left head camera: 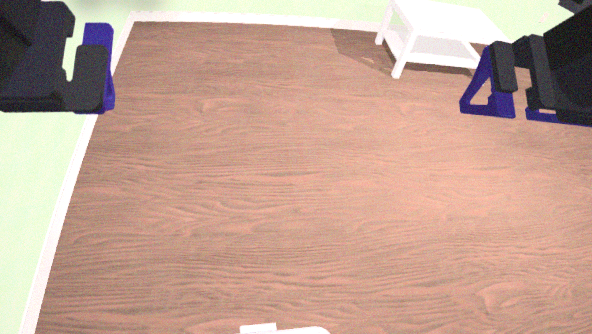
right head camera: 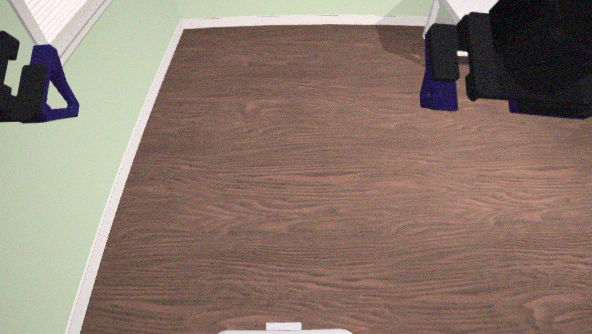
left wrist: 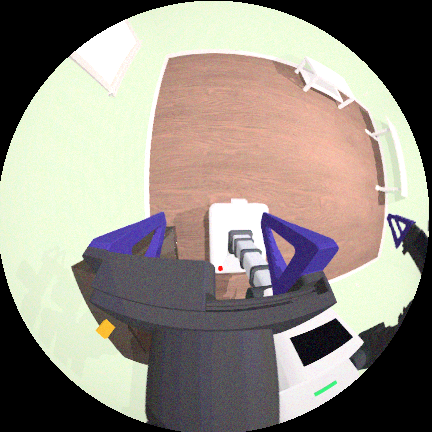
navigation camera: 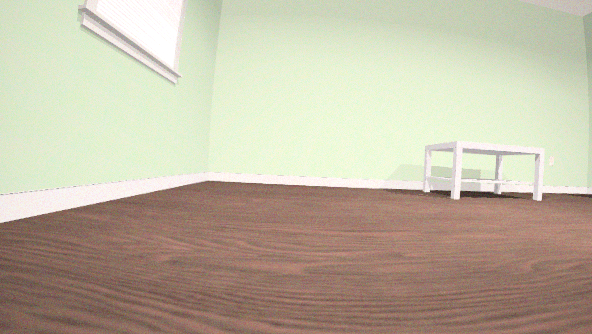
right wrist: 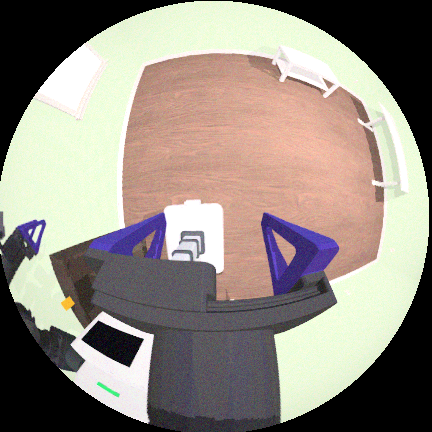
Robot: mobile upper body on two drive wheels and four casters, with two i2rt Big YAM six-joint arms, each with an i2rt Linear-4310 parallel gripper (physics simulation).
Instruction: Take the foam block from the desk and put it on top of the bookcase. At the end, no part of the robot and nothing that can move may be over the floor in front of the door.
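Places are measured from the left arm's base along level axes (x back, y right, z up), in millimetres.
Where they show: left gripper, between the fingertips: [left head camera: 60, 102] [right head camera: 37, 112] [left wrist: 212, 216] [right wrist: 40, 220]; right gripper, between the fingertips: [left head camera: 495, 110] [right head camera: 467, 103] [left wrist: 391, 215] [right wrist: 213, 217].
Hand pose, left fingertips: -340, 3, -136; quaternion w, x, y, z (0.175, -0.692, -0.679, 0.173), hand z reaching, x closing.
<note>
After its pixels a point has its place, as x, y, z.
The orange foam block [left wrist: 105, 329] {218, -524, -295} [right wrist: 67, 303] {221, -522, -299} sits on top of the dark brown bookcase [left wrist: 86, 285] {-7, -579, -350} [right wrist: 62, 265] {-58, -425, -350}, at its outer edge in the two wrist views; the gripper bodies hide much of the bookcase. My left gripper [left wrist: 212, 216] {-340, 3, -136} is open and empty, well apart from the block. My right gripper [right wrist: 213, 217] {-337, 447, -136} is open and empty, farther from the bookcase. Part of each gripper also shows at the upper sides of the head camera views. The door and the floor in front of it do not show in any view.
A low white table [left head camera: 450, 20] {-2339, 1844, -960} [left wrist: 327, 75] {-2297, 1713, -960} [right wrist: 310, 65] {-2242, 1791, -960} [navigation camera: 485, 147] {-2125, 1692, -994} stands by the far wall. Another white table [left wrist: 398, 160] [right wrist: 397, 150] stands along the right wall. A window [left wrist: 110, 55] {-1470, -709, -403} [right wrist: 75, 80] [navigation camera: 145, 30] {-1605, -710, -457} is in the left wall. My white base [left wrist: 220, 220] {-181, 61, -1150} [right wrist: 215, 225] {-140, 427, -1150} is below the arms.
</note>
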